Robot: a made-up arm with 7 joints.
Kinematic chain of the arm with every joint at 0, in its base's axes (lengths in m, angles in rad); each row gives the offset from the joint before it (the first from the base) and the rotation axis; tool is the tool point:
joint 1: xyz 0 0.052 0 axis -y
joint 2: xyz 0 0.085 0 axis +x
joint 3: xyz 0 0 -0.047 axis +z
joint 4: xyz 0 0 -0.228 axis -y
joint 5: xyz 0 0 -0.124 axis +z
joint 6: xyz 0 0 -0.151 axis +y
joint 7: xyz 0 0 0 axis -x
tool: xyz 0 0 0
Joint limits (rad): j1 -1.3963..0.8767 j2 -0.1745..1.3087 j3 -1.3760..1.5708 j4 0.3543..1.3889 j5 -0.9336..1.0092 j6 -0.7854..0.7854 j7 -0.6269..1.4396
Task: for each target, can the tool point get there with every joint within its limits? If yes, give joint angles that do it. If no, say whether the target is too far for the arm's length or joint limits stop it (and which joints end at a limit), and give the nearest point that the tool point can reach.
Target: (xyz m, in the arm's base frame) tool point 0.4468 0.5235 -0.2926
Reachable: no: too far | nearest point 0.3669 0.4544 -0.2403 | short by 0.118 m
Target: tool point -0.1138 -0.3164 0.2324
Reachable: no: joint limits stop it (at a limit: joint 1, joint 2, joint 3, joint 4) | nearest point -0.2605 -0.1807 -0.0991 | short by 0.387 m
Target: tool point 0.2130 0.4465 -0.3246
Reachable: yes | joints 0.0233 0.8844 -0.2785 0.8896 0.8212 -0.6595 0.5256
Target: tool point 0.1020 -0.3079 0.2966
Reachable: no: joint limits stop it (at a limit: joint 1, joint 2, joint 4) | nearest point 0.3088 -0.1436 -0.0671 | short by 0.449 m
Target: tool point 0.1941 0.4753 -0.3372
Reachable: yes | joints 0.2797 1.0377 -1.0236 0.7115 0.5108 -0.6438 0.0852
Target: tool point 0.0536 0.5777 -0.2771
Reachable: yes | joints -0.4023 1.1472 -0.2011 0.6257 0.0105 -0.2141 1.0641
